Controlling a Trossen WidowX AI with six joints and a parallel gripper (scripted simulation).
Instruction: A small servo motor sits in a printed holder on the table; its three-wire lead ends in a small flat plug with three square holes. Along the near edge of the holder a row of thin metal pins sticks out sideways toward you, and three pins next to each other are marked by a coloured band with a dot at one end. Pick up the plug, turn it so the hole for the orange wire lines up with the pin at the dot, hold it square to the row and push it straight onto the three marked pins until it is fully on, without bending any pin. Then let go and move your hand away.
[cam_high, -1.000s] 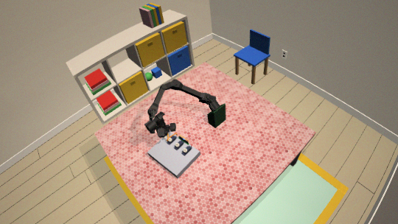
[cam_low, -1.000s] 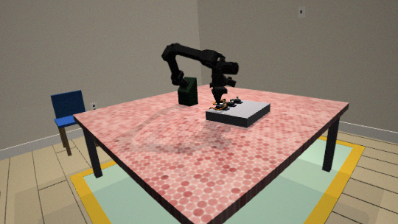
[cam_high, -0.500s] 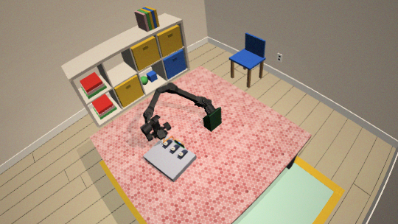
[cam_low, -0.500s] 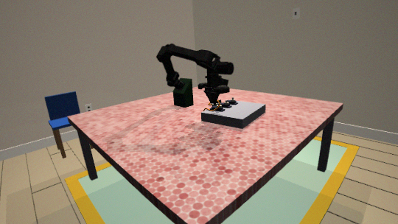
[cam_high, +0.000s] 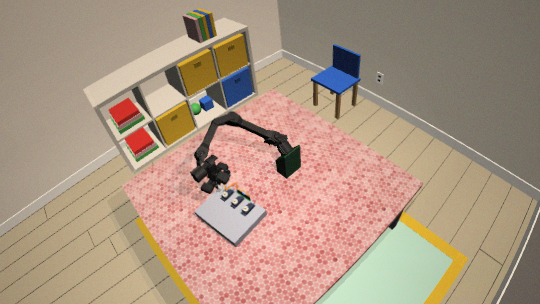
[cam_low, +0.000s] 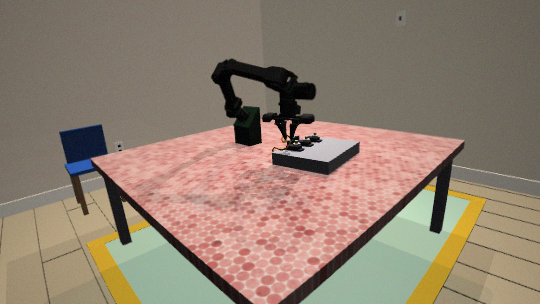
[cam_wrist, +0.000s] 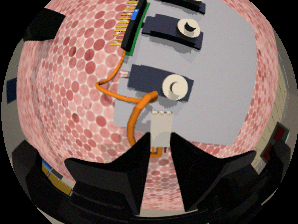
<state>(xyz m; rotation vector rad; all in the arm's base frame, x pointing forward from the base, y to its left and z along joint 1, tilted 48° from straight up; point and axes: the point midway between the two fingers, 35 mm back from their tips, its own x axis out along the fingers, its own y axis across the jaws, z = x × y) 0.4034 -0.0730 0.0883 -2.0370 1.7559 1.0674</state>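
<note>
The blue band is 8 cm behind my gripper tip, 12 cm to the left of it and 2 cm below it. Also, from my gripper tip: servo: 3 cm behind, 12 cm to the left, 5 cm below; grey printed holder: 8 cm ahead, 14 cm to the left, 7 cm below.
</note>
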